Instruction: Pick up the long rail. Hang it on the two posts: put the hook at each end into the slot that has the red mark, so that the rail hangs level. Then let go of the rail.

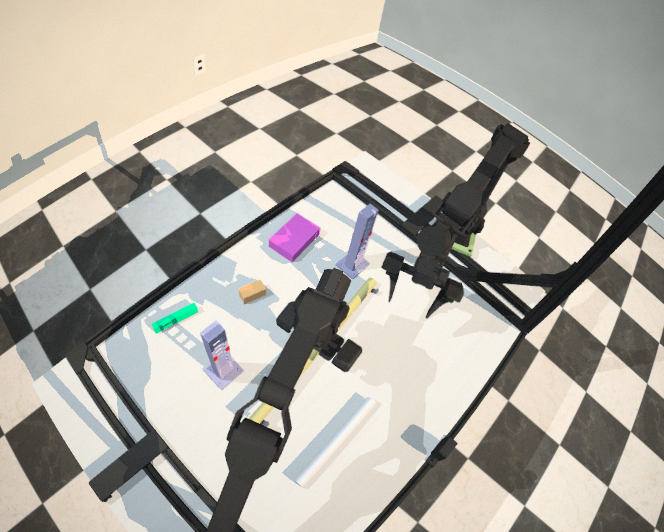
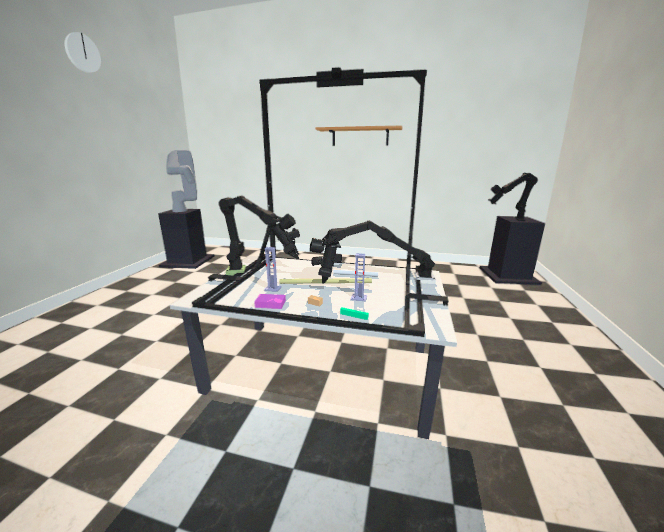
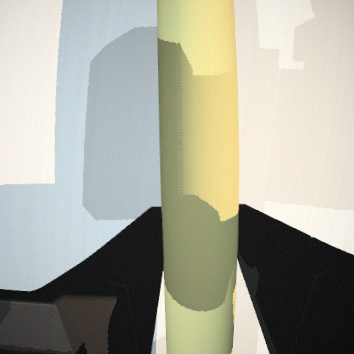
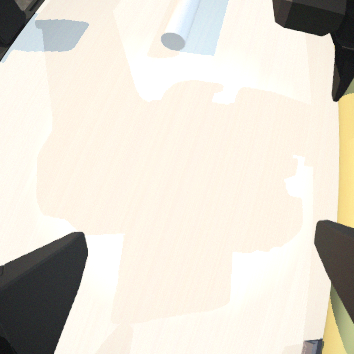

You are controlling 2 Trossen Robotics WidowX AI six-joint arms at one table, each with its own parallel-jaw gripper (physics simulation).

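Frame: origin at the left arm's base, x ahead, y left, z up, level; millimetres.
Seen in the pictures: left gripper, between the fingertips: [image 2: 323, 282] [image 3: 197, 216] [image 4: 346, 101]; right gripper, between the fingertips: [image 1: 407, 309] [image 2: 298, 256] [image 4: 201, 238]; left arm's base, origin of its link: [image 2: 424, 275]; right arm's base, origin of its link: [image 1: 459, 235] [image 2: 235, 267].
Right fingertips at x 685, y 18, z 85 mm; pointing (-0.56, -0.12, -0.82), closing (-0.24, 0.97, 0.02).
Observation:
Offsets run from my right fingertips to a thing's top centre.
The long yellow-green rail @[65 mm down, 161 mm back, 111 mm left] [image 1: 363, 295] [image 2: 300, 281] [image 3: 198, 140] [image 4: 347, 158] runs level and low over the table, behind the two lilac posts. My left gripper [image 1: 331, 352] [image 2: 325, 277] is shut on the rail near its middle, and the arm hides most of the rail from above. One post @[101 mm up, 93 mm ahead, 192 mm left] [image 1: 362, 238] [image 2: 271, 268] stands by the rail's far end. The other post @[101 mm up, 340 mm back, 245 mm left] [image 1: 218, 349] [image 2: 359, 277] stands apart on the near left. Both show red marks. My right gripper [image 1: 412, 303] [image 2: 294, 249] [image 4: 201, 238] is open and empty, beside the rail's far end.
A magenta block @[83 mm down, 52 mm ahead, 357 mm left] [image 1: 294, 236] [image 2: 270, 301], a tan block @[83 mm down, 147 mm back, 327 mm left] [image 1: 252, 291] [image 2: 315, 300] and a green bar @[88 mm down, 326 mm back, 422 mm left] [image 1: 175, 317] [image 2: 354, 314] lie beyond the posts. A white cylinder @[88 mm down, 311 mm back, 48 mm right] [image 1: 332, 440] [image 4: 179, 24] lies near the front. A black frame [image 2: 266, 158] rims the table.

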